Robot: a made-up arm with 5 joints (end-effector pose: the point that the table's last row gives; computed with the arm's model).
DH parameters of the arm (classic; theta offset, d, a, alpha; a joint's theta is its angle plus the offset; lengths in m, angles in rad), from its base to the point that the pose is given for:
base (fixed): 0 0.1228 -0.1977 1.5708
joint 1: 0 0.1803 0.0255 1.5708
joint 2: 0 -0.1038 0.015 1.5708
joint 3: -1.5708 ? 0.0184 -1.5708
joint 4: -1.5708 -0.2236 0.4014 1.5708
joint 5: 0 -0.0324 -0.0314 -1.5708
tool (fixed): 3.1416 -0.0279 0 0
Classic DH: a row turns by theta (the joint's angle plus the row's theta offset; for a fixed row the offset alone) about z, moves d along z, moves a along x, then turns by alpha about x.
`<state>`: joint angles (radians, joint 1 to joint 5).
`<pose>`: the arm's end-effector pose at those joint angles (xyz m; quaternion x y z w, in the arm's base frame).
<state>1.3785 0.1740 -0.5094 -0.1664 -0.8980</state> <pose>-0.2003 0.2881 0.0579 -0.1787 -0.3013 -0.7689 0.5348</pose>
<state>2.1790 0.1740 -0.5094 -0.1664 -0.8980</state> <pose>-0.1529 0.2881 0.0757 0.1350 -0.4859 -0.7778 0.3751</pose>
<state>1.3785 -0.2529 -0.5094 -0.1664 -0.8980</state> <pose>-0.2358 0.2089 -0.1246 -0.2736 -0.4616 -0.6672 0.5167</pose>
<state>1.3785 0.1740 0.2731 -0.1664 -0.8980</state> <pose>-0.3654 0.2927 0.0635 -0.4277 -0.0795 -0.6129 0.6596</pose>
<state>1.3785 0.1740 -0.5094 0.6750 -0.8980</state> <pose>-0.4673 0.2135 -0.0437 -0.0690 -0.4752 -0.4695 0.7410</pose>
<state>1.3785 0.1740 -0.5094 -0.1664 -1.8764</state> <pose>-0.2055 0.3066 0.0924 -0.5191 -0.5173 -0.5948 0.3305</pose>
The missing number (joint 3, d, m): 0.0854
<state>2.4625 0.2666 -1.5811 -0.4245 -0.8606</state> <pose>-0.3221 0.2003 0.3686 -0.6524 0.4237 0.6270 0.0419</pose>
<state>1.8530 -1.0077 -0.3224 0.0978 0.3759</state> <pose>-0.1575 -0.1535 -0.3913 -0.0757 -0.3913 -0.5787 0.7115</pose>
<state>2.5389 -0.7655 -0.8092 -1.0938 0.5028</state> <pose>0.0840 0.0707 0.2945 0.7356 -0.4879 -0.4050 0.2382</pose>
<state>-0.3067 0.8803 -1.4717 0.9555 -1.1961</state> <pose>-0.2010 0.2515 0.0539 -0.4589 -0.2707 -0.5008 0.6822</pose>
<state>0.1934 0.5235 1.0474 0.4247 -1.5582</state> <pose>0.0375 0.1298 0.5473 -0.3505 0.4554 0.0378 0.8175</pose>
